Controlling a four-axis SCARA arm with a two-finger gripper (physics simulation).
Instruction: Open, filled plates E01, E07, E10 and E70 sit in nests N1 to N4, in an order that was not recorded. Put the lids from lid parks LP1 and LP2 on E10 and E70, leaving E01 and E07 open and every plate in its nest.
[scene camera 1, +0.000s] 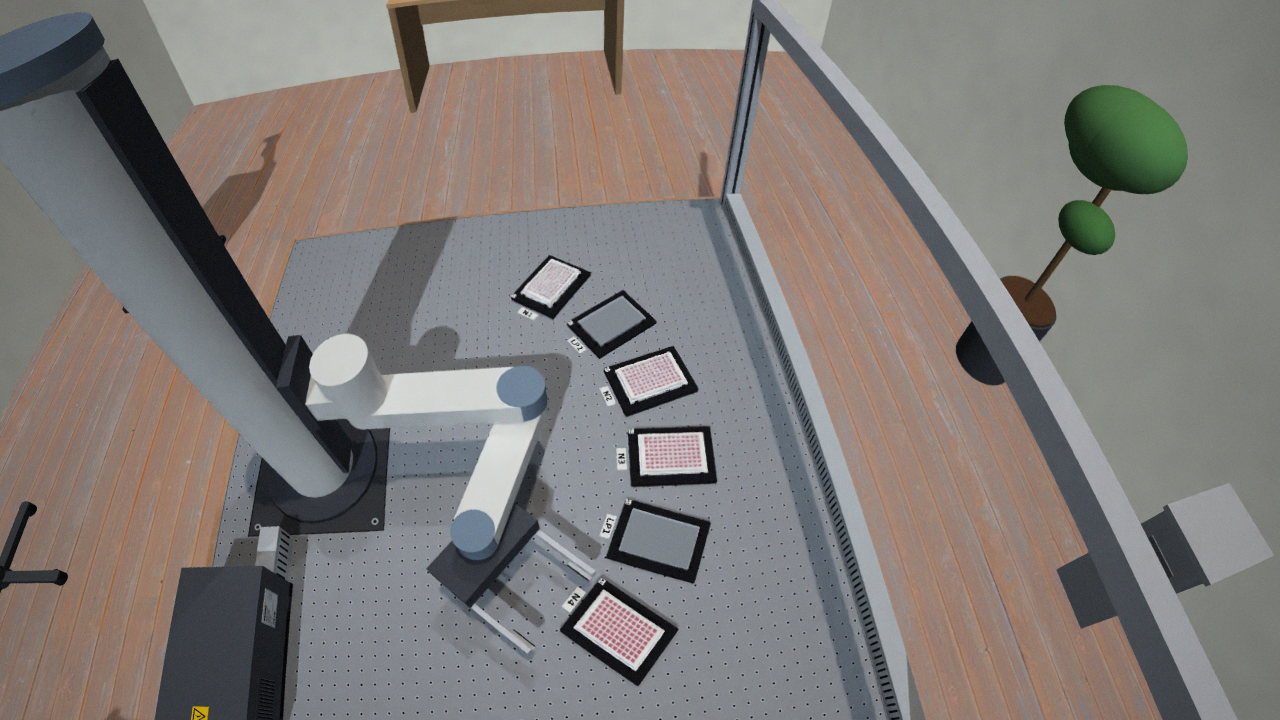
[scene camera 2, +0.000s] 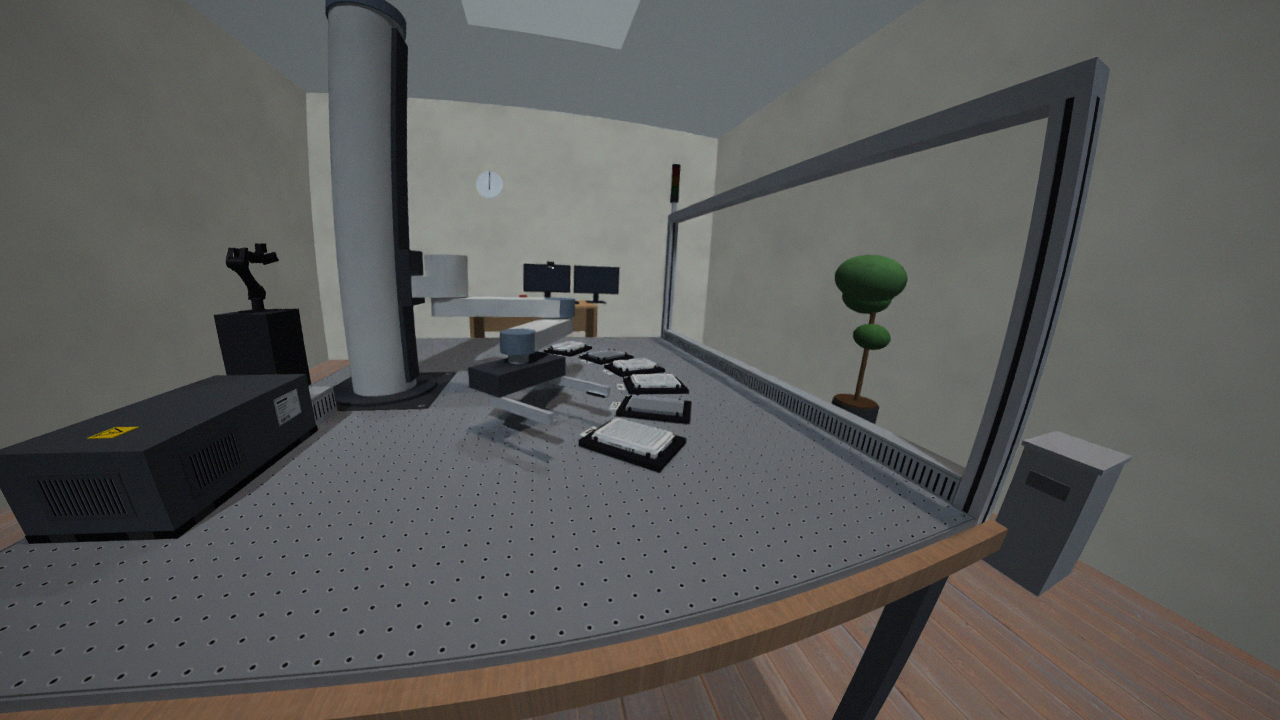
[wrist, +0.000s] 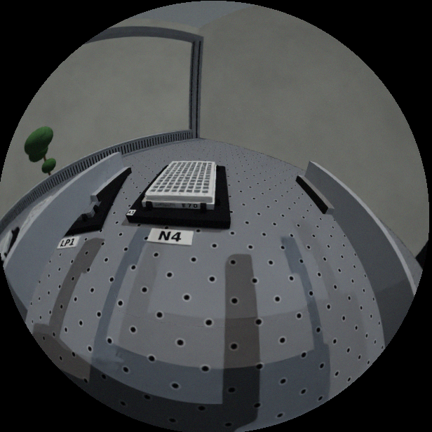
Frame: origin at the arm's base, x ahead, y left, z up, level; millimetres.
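Where they show: gripper, fingertip midpoint: (scene camera 1: 562, 612) (scene camera 2: 583, 404); arm's base, link origin: (scene camera 1: 323, 468) (scene camera 2: 387, 393).
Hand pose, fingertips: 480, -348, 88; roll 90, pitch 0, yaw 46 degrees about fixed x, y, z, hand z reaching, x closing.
Things, the pixels of their top centre, and the offset from my fingertips, as dx, dy, dz.
- N4, top centre: (scene camera 1: 619, 628) (scene camera 2: 633, 432) +88, -29, -49
- N1, top centre: (scene camera 1: 550, 279) (scene camera 2: 568, 344) +34, +773, -49
- N2, top centre: (scene camera 1: 651, 374) (scene camera 2: 634, 362) +225, +477, -49
- N3, top centre: (scene camera 1: 672, 451) (scene camera 2: 655, 378) +236, +296, -49
My gripper (scene camera 1: 562, 612) (scene camera 2: 580, 404) (wrist: 213, 157) is open and empty, low over the table, its fingertips just short of nest N4 (wrist: 180, 219). The open plate in N4 (scene camera 1: 619, 628) (scene camera 2: 632, 437) (wrist: 182, 182) reads E70 in the wrist view. Open plates also sit in N1 (scene camera 1: 550, 281), N2 (scene camera 1: 651, 376) and N3 (scene camera 1: 672, 453); their labels cannot be read. A grey lid (scene camera 1: 660, 538) (scene camera 2: 656, 405) lies in LP1, and another grey lid (scene camera 1: 612, 320) lies in LP2. In the wrist view, the left finger partly hides LP1.
The arm column (scene camera 1: 187, 268) (scene camera 2: 366, 205) stands on the table's left side. A dark control box (scene camera 1: 223, 635) (scene camera 2: 161, 447) stands near it. A framed screen (scene camera 1: 930, 223) (scene camera 2: 859, 152) runs along the right edge, beyond the nests. LP1 lies between N3 and N4.
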